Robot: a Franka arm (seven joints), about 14 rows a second.
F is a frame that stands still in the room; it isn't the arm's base.
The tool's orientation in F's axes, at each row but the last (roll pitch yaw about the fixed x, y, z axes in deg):
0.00, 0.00, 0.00
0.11, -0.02, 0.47
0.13, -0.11, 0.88
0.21, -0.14, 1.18
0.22, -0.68, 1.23
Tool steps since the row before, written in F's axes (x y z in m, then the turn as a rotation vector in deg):
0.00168, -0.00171, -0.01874, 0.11, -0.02, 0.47
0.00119, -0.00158, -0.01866, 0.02, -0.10, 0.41
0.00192, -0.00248, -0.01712, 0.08, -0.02, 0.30
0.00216, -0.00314, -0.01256, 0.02, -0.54, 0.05
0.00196, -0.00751, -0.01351, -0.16, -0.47, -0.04
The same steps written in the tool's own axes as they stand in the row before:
0.00168, -0.00171, -0.01874, 0.11, -0.02, 0.47
0.00117, -0.00163, -0.01866, 0.02, -0.10, 0.41
0.00185, -0.00255, -0.01712, 0.08, -0.02, 0.30
0.00206, -0.00323, -0.01255, 0.01, -0.54, 0.05
0.00164, -0.00760, -0.01350, -0.17, -0.47, -0.04

